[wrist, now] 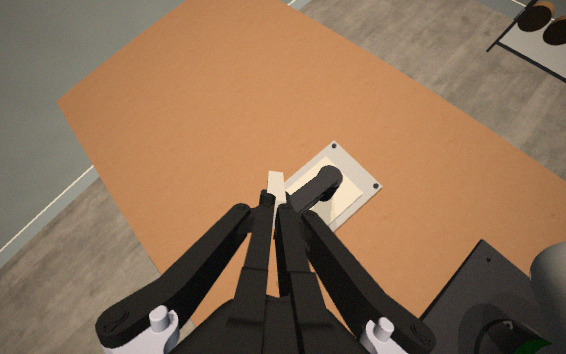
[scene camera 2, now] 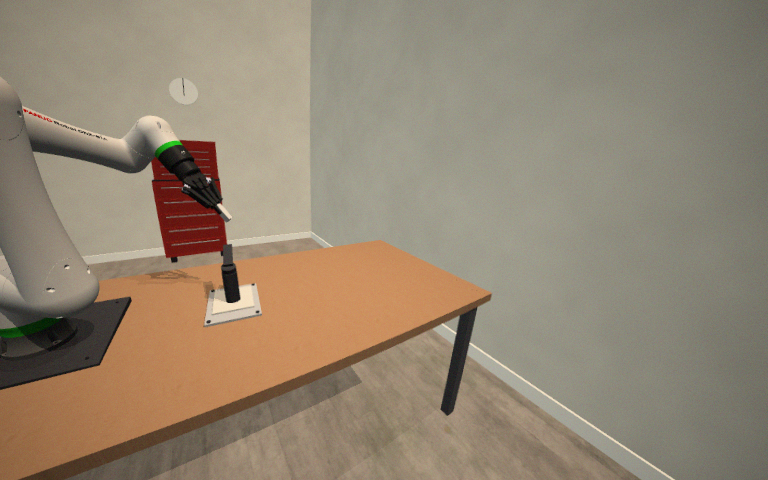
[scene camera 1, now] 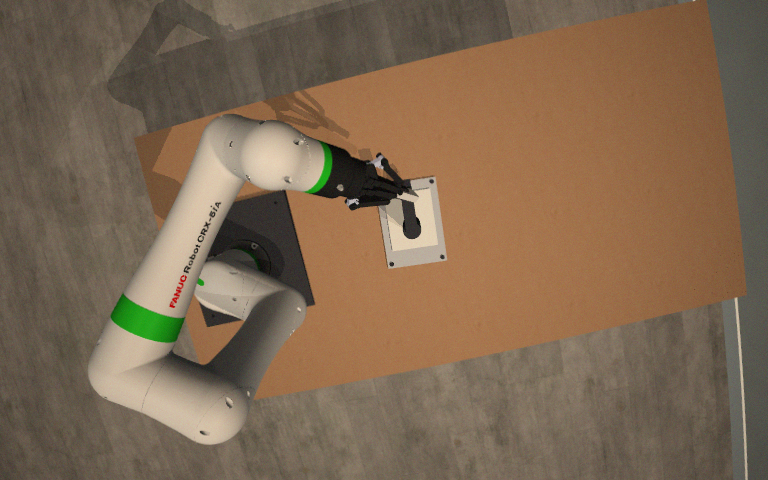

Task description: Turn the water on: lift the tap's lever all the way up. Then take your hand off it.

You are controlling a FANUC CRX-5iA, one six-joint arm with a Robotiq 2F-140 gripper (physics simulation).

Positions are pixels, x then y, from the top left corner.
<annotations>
my gripper: wrist 274,182; scene camera 2; scene camera 1
same spot on my gripper: [scene camera 1: 383,190] = [scene camera 2: 208,194]
same spot on pale grey plate: [wrist: 334,152] = [scene camera 1: 436,253]
</annotations>
